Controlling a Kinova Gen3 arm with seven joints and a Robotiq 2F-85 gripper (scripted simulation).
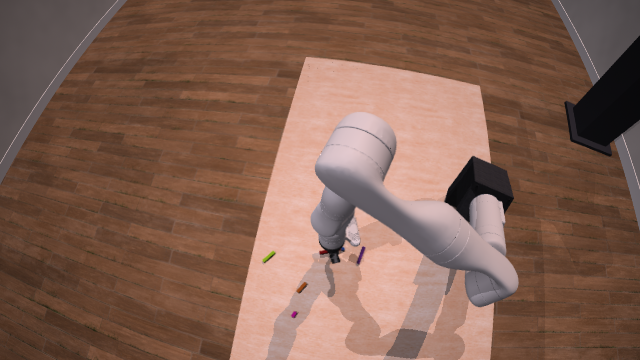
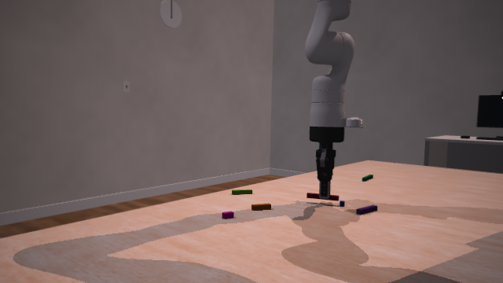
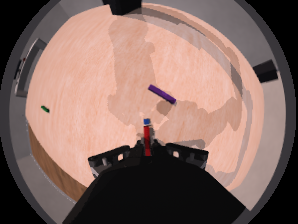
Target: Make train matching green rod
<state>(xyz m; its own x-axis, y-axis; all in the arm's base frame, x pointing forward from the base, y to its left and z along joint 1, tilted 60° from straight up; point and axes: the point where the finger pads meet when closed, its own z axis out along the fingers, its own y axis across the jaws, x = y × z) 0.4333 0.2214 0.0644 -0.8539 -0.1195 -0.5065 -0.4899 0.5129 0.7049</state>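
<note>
Right now the red rod is 2 cm below my hand. Also, from my hand: orange rod 15 cm to the left, 5 cm ahead, 3 cm below; blue rod 3 cm below, 3 cm behind, 2 cm to the right; purple rod 10 cm behind, 3 cm below, 2 cm to the right.
</note>
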